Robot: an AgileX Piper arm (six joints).
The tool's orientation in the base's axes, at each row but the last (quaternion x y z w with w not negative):
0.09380 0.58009 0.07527 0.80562
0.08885 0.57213 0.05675 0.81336
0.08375 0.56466 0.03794 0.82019
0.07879 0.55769 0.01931 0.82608
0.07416 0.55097 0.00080 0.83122
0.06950 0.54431 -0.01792 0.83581
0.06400 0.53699 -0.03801 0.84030
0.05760 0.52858 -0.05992 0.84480
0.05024 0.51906 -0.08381 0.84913
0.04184 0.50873 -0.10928 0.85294
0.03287 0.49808 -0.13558 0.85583
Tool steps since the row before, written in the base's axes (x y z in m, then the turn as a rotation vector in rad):
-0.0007 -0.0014 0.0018 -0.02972 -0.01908 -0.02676
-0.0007 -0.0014 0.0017 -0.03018 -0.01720 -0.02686
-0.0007 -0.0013 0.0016 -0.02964 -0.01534 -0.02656
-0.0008 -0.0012 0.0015 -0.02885 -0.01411 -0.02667
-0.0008 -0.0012 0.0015 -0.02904 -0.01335 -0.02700
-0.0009 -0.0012 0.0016 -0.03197 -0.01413 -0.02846
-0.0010 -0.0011 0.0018 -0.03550 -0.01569 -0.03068
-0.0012 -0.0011 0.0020 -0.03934 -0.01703 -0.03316
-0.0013 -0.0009 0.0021 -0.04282 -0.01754 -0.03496
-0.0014 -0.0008 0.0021 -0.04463 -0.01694 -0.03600
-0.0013 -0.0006 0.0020 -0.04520 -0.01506 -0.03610
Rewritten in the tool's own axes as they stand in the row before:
-0.0022 -0.0009 0.0000 0.01086 -0.02454 -0.03526
-0.0021 -0.0010 0.0000 0.01116 -0.02273 -0.03588
-0.0019 -0.0010 0.0000 0.01137 -0.02083 -0.03544
-0.0018 -0.0010 -0.0001 0.01192 -0.01959 -0.03489
-0.0018 -0.0011 0.0000 0.01221 -0.01889 -0.03528
-0.0019 -0.0011 0.0000 0.01231 -0.02011 -0.03841
-0.0021 -0.0011 0.0000 0.01284 -0.02227 -0.04227
-0.0023 -0.0012 0.0000 0.01346 -0.02430 -0.04654
-0.0024 -0.0011 0.0000 0.01355 -0.02547 -0.05031
-0.0024 -0.0012 -0.0001 0.01354 -0.02526 -0.05247
-0.0022 -0.0011 0.0000 0.01299 -0.02360 -0.05336

